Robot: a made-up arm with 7 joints.
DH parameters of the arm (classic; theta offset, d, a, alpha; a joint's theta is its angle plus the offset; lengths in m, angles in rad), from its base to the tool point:
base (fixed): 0.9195 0 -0.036 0
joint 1: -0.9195 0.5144 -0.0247 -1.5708
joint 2: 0 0.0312 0.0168 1.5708
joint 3: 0 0.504 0.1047 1.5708
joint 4: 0 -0.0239 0.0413 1.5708
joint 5: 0 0.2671 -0.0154 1.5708
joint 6: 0 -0.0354 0.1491 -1.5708
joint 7: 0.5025 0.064 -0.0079 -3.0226
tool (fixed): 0.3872 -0.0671 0 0
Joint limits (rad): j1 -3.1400..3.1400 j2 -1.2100..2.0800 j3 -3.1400..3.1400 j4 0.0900..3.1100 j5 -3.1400..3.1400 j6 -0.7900..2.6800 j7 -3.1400..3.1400
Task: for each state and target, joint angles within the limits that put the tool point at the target. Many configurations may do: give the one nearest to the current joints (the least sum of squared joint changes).
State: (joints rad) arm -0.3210 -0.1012 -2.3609 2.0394 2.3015 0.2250 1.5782
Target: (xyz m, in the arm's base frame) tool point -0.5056 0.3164 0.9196
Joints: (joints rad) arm -0.7911 -0.1864 -2.7441 1.7642 2.2711 -0.0282 1.5805
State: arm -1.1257 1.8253 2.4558 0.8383 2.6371 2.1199 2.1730
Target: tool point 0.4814 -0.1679 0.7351
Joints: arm -0.9166 1.9893 2.2042 0.5595 2.6584 2.0320 2.1714
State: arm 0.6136 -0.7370 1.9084 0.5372 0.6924 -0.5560 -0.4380
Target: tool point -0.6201 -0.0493 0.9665
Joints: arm 0.9495 -0.6268 1.8262 1.1819 0.5086 -0.6620 -0.4176
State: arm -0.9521 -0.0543 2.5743 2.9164 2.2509 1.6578 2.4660
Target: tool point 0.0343 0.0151 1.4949
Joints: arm -0.9861 0.2298 2.3962 2.7940 2.3215 1.2745 2.4270
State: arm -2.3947 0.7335 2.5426 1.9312 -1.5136 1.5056 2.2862
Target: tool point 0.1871 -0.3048 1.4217
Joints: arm -2.2467 0.3479 2.3446 2.3449 -1.6556 1.2068 2.2758
